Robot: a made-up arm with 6 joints.
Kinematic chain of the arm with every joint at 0, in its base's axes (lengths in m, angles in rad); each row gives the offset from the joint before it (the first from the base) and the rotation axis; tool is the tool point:
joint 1: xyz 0 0 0.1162 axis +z
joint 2: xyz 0 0 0 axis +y
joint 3: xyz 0 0 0.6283 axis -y
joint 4: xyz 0 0 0 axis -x
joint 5: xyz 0.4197 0 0 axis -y
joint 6: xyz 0 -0.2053 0 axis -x
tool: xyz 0 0 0
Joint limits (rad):
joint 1: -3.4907..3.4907
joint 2: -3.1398..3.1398
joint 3: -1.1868..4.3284
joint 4: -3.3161..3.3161
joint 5: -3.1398..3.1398
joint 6: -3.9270..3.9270
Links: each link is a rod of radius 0.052 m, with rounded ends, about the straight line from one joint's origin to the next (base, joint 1, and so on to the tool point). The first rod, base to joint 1, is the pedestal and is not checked.
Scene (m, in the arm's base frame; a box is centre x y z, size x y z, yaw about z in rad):
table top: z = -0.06
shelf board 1: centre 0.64 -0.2 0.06 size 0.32 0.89 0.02 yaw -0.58
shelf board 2: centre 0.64 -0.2 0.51 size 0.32 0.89 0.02 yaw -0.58
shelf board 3: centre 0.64 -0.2 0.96 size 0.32 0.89 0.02 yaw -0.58
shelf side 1: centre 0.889 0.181 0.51 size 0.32 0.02 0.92 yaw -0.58
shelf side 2: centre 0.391 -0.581 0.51 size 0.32 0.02 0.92 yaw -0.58
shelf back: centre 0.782 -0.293 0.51 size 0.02 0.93 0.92 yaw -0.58
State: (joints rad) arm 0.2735 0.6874 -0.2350 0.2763 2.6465 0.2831
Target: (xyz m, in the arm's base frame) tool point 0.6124 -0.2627 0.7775
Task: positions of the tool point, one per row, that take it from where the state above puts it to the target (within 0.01 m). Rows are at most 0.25 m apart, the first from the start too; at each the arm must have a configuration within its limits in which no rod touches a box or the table.
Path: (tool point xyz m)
1: 0.5948 0.1245 0.3000
2: 0.4481 0.1789 0.3011
3: 0.4640 0.1288 0.4554
4: 0.4191 0.0447 0.6237
5: 0.2972 -0.0562 0.7775
6: 0.4086 -0.0774 0.8070
7: 0.5207 -0.1463 0.8069
8: 0.6124 -0.2627 0.7775

